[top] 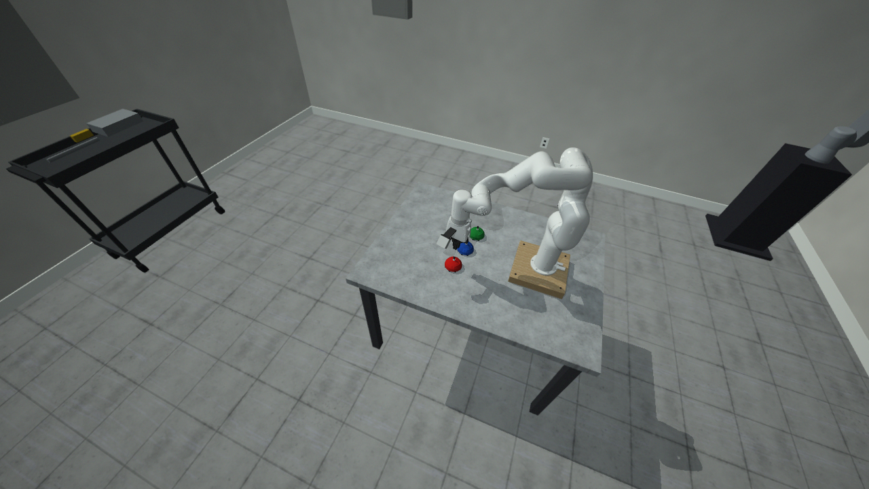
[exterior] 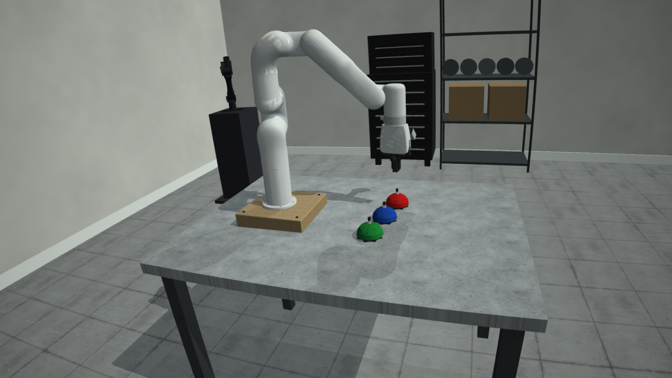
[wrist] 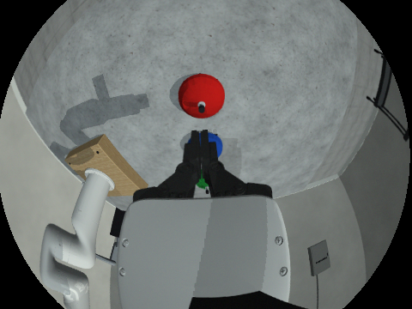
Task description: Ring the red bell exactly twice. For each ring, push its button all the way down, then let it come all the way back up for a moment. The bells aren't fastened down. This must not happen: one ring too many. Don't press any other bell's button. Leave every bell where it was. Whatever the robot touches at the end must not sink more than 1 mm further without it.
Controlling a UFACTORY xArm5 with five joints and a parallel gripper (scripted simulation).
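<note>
Right now the red bell is 110 mm below my hand. Also, from my hand: green bell (250 mm to the right, 110 mm below, 40 mm behind); blue bell (120 mm to the right, 110 mm below, 20 mm behind).
</note>
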